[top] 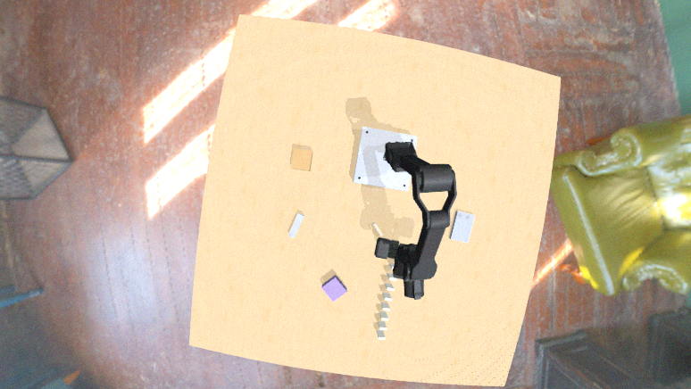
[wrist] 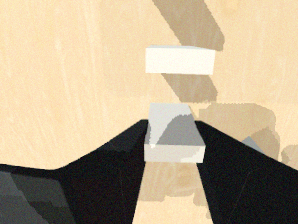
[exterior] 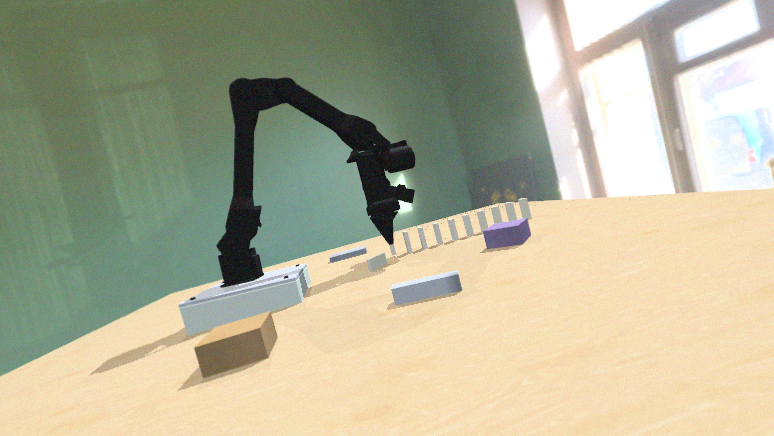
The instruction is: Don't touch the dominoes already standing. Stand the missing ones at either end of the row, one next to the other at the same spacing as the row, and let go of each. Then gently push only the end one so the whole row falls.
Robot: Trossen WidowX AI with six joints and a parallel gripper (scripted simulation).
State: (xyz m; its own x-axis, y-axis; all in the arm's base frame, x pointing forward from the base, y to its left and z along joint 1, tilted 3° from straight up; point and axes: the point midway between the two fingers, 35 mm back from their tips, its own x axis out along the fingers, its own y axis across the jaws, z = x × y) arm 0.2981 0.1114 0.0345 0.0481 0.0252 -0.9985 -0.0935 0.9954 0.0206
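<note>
Right now the grey bar is 36 cm to the right of my gripper tip, 3 cm ahead of it and 2 cm below it. Round my gripper tip: tan block 41 cm to the right, 19 cm behind, 1 cm below; then purple block 21 cm ahead, 17 cm to the right, 1 cm below; then flat grey plate 21 cm to the left, 13 cm behind, 2 cm below.
</note>
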